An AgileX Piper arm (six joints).
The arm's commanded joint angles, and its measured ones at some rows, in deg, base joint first. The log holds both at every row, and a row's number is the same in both.
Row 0, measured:
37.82 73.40 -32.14 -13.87 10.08 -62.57
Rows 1 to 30, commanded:
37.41 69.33 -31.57 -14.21 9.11 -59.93
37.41 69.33 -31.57 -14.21 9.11 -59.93
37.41 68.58 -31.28 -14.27 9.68 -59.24
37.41 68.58 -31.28 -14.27 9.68 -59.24
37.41 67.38 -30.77 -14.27 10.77 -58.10
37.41 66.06 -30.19 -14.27 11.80 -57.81
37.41 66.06 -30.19 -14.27 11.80 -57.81
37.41 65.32 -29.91 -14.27 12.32 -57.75
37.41 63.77 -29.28 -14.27 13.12 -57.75
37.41 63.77 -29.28 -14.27 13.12 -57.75
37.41 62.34 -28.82 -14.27 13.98 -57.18
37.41 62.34 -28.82 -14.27 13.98 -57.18
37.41 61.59 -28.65 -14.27 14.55 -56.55
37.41 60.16 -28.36 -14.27 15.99 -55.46
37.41 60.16 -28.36 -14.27 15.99 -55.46
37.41 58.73 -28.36 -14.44 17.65 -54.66
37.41 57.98 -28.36 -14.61 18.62 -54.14
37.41 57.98 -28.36 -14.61 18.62 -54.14
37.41 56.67 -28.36 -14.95 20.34 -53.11
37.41 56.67 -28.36 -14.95 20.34 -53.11
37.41 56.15 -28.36 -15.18 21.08 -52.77
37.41 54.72 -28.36 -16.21 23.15 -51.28
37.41 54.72 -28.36 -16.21 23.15 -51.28
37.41 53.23 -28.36 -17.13 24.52 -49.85
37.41 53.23 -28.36 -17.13 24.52 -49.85
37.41 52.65 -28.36 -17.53 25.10 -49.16
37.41 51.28 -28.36 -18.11 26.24 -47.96
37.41 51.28 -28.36 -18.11 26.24 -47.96
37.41 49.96 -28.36 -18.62 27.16 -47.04
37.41 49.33 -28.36 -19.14 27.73 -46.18
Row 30, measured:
37.82 51.62 -27.79 -16.73 29.39 -47.96
